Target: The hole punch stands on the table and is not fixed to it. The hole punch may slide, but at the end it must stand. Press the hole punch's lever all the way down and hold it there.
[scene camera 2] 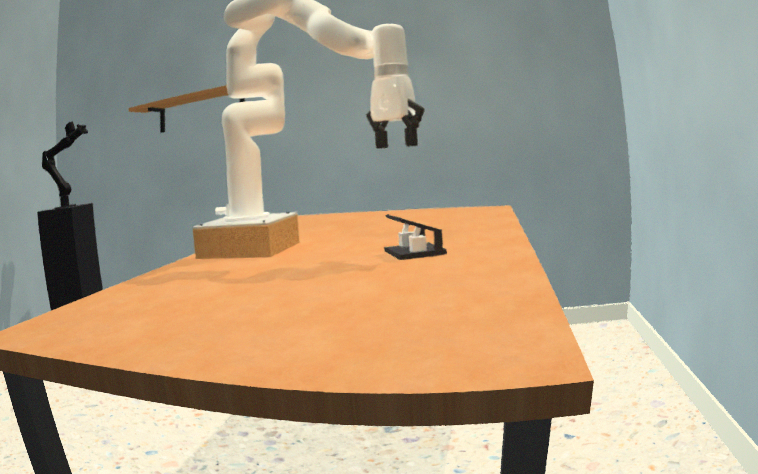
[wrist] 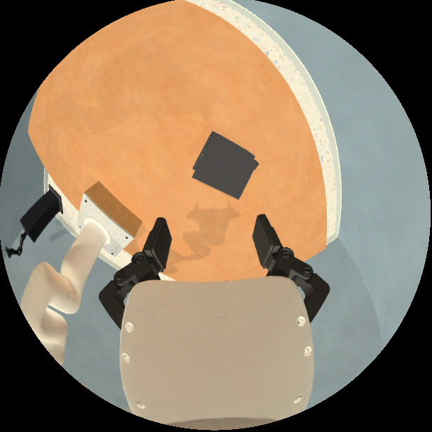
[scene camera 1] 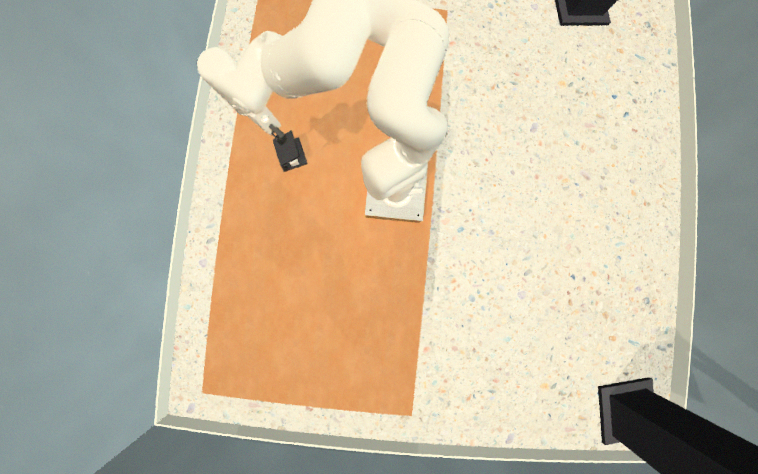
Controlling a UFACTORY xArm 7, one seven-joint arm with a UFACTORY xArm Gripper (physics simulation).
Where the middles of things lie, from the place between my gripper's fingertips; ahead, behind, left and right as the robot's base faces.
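Labels:
With the hole punch lever (wrist: 222, 166) as the reference, my hand is 170 mm above it, 20 mm short of it and 20 mm to the left of it. The black hole punch (scene camera 2: 409, 247), counted from my hand, is 190 mm below, 20 mm ahead and 20 mm to the right.

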